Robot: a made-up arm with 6 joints.
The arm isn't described. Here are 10 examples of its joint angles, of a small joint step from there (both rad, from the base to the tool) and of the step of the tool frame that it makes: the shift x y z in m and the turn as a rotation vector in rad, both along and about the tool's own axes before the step.
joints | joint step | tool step
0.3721 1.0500 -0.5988 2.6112 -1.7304 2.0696 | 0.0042 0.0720 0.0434 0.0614 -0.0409 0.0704 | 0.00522 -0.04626 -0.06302 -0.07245 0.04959 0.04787
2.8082 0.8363 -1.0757 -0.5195 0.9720 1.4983 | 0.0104 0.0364 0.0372 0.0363 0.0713 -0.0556 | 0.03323 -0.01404 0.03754 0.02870 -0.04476 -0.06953
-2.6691 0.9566 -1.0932 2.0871 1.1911 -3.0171 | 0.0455 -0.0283 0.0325 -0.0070 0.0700 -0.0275 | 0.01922 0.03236 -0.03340 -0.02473 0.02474 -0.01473
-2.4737 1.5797 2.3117 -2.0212 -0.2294 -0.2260 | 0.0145 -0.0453 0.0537 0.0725 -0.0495 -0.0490 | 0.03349 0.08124 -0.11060 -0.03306 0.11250 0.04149
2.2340 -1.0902 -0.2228 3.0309 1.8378 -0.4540 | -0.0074 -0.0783 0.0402 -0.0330 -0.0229 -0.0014 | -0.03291 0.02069 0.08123 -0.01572 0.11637 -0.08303
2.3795 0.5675 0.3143 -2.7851 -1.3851 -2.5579 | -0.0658 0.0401 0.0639 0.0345 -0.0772 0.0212 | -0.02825 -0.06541 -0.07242 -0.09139 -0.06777 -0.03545
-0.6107 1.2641 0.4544 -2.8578 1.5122 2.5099 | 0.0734 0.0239 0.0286 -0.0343 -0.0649 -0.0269 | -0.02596 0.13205 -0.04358 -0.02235 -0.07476 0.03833
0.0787 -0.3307 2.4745 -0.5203 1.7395 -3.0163 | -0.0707 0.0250 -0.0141 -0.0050 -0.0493 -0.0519 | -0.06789 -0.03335 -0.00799 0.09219 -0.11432 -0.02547
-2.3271 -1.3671 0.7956 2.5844 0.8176 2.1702 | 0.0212 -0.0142 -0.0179 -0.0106 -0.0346 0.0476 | -0.02497 0.00390 0.02484 -0.01936 -0.01236 0.03762
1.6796 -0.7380 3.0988 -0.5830 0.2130 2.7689 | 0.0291 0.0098 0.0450 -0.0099 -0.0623 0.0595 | -0.00766 -0.00275 -0.03642 -0.06826 -0.02055 0.00433
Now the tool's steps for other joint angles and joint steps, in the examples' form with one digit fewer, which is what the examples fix.
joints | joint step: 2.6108 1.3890 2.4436 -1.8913 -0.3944 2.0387 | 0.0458 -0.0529 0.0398 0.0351 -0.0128 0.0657
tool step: 0.0660 0.0396 0.1320 -0.0924 -0.0974 0.0154
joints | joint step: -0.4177 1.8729 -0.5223 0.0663 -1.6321 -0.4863 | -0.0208 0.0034 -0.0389 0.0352 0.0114 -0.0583
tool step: 0.0291 -0.0172 0.0114 0.0405 0.0146 -0.0340
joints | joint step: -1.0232 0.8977 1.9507 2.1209 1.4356 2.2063 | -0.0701 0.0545 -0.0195 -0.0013 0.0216 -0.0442
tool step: -0.0325 -0.1152 0.1156 0.1187 -0.0391 -0.0627
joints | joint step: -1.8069 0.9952 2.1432 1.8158 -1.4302 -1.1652 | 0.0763 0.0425 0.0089 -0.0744 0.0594 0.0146
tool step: -0.1246 0.0417 -0.0579 -0.0161 0.0943 0.1483
